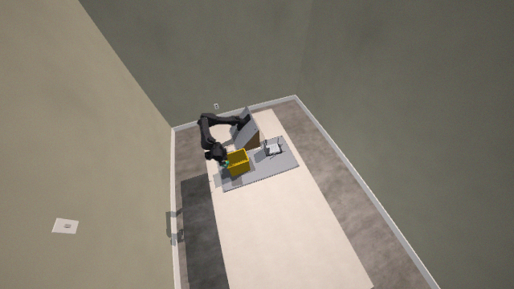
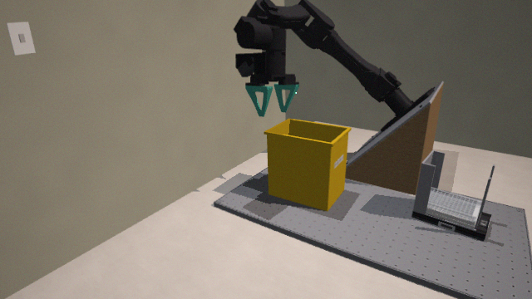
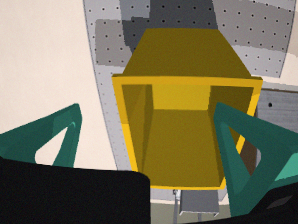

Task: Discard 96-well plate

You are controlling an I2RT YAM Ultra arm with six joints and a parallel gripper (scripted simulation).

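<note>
The tall grey post is 360 mm to the left of my hand, 140 mm below it and 90 mm behind it. Also, from my hand: yellow plastics bin W1: 140 mm below, 80 mm to the left, 40 mm behind; thin post: 480 mm to the left, 140 mm below, 90 mm behind.
</note>
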